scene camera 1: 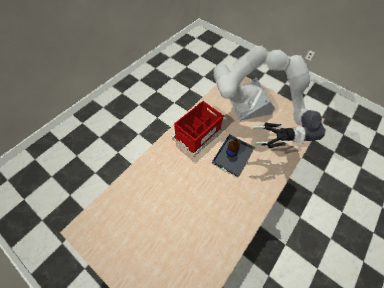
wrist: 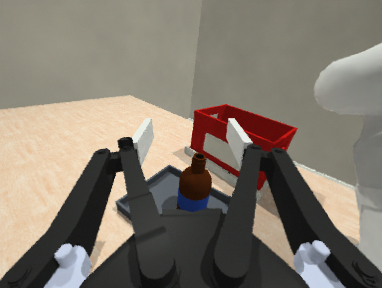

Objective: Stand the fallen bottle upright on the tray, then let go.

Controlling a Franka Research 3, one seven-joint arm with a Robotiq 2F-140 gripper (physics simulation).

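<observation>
A brown bottle with a blue band (scene camera 1: 232, 148) (wrist: 195, 185) stands upright on the dark grey tray (scene camera 1: 239, 170) (wrist: 169, 170). Its neck points up, and its base is hidden behind the gripper in the wrist view. My gripper (scene camera 1: 258, 136) (wrist: 190, 128) is open and empty. It is apart from the bottle, on the robot's right side of the tray in the scene view, with its fingertips directed toward the bottle. In the wrist view the bottle shows beyond and between the open fingers.
A red crate with compartments (scene camera 1: 210, 131) (wrist: 204, 130) stands beside the tray, on the side away from the gripper. The white robot base (scene camera 1: 257, 106) is behind them on the wooden table (scene camera 1: 165, 210) (wrist: 75, 127). The table's edge runs below the gripper's wrist.
</observation>
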